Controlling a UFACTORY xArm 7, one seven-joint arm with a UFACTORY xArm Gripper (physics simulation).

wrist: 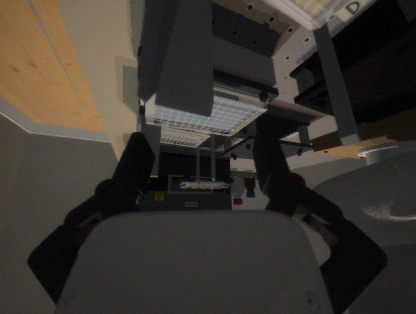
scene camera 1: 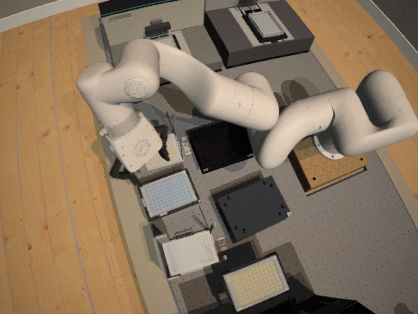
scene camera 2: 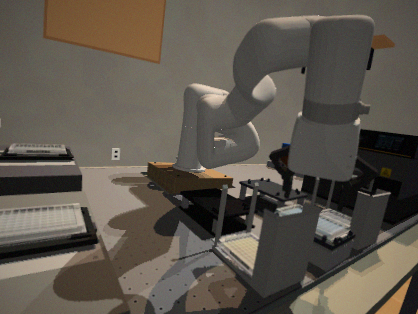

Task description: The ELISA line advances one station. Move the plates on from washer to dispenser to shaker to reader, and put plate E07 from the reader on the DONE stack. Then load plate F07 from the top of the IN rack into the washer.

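Frame: origin at the arm's base, x back, y down, z right, level; millimetres.
Where they show: gripper, fingertip midpoint: (wrist: 201, 141) (scene camera 1: 152, 171) (scene camera 2: 313, 199); arm's base at its link origin: (wrist: 389, 147) (scene camera 1: 330, 141) (scene camera 2: 188, 168).
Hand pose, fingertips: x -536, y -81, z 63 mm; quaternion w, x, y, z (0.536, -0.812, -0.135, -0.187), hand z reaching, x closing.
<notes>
Things, the pixels of their top centre, and the offset from my fingertips. "*": a spot on its surface instead.
- pale yellow plate at its top centre: (scene camera 2: 257, 252) (scene camera 1: 156, 150) dx +28, dy +98, dz +97 mm
- blue plate at its top centre: (wrist: 202, 117) (scene camera 2: 312, 217) (scene camera 1: 167, 192) dx +19, dy +51, dz -48 mm
- whitish plate at its top centre: (wrist: 176, 138) (scene camera 1: 190, 252) (scene camera 2: 342, 219) dx +19, dy +85, dz -207 mm
- grey box instrument at a spot on its surface: (scene camera 1: 260, 50) * dx +475, dy +58, dz +328 mm
- black flat unit at its top centre: (wrist: 393, 99) (scene camera 2: 214, 196) (scene camera 1: 226, 139) dx +225, dy +68, dz +49 mm
- dark pegged platform at its top centre: (wrist: 270, 157) (scene camera 1: 260, 204) (scene camera 2: 269, 183) dx +227, dy +50, dz -161 mm
My gripper (scene camera 1: 142, 163) (wrist: 201, 141) is open and empty, pointing down above the DONE rack, near its side by the blue plate. A pale yellow plate (scene camera 1: 172, 150) (scene camera 2: 242, 247) lies in the DONE rack, partly hidden by the gripper in scene view 1. A blue plate (scene camera 1: 170, 193) (scene camera 2: 332, 226) (wrist: 227, 114) lies in a dark nest between the two racks. A whitish plate (scene camera 1: 190, 253) tops the IN rack. Another yellow plate (scene camera 1: 256, 283) (wrist: 204, 185) sits on the dark instrument at the near end. Plate names are too small to read.
A plate (scene camera 1: 265, 23) (scene camera 2: 36, 149) sits on the grey box instrument (scene camera 1: 260, 50). Another plate (scene camera 2: 42, 220) sits on the neighbouring instrument. A black flat unit (scene camera 1: 220, 145) and a dark pegged platform (scene camera 1: 252, 207) stand beside the racks. Thin posts and grey walls rise at the racks.
</notes>
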